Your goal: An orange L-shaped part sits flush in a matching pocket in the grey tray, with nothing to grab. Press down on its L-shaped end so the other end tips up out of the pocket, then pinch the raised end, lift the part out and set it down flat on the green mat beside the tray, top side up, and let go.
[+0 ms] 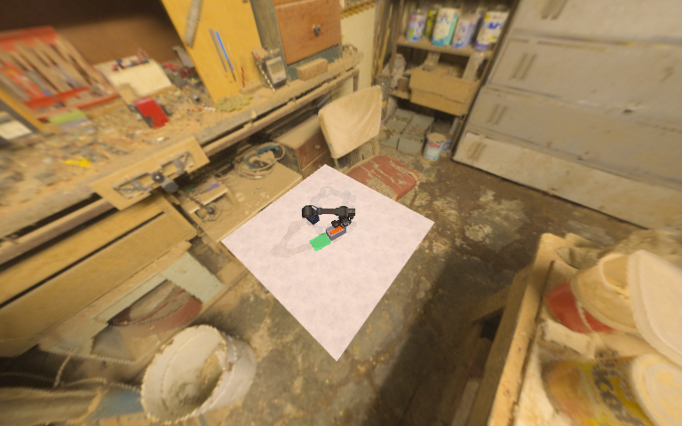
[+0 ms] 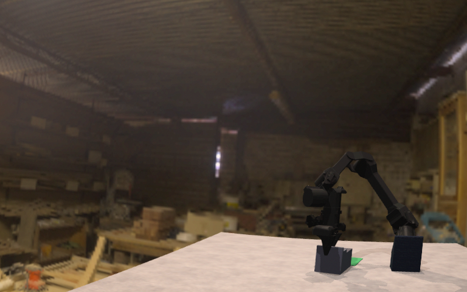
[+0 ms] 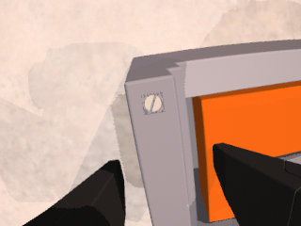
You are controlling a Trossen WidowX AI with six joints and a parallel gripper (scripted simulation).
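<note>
Right now the orange L-shaped part is 50 mm to the right of my gripper tip, 30 mm behind it and 10 mm below it. Also, from my gripper tip: green mat: 210 mm to the right, 80 mm below, 80 mm behind.
</note>
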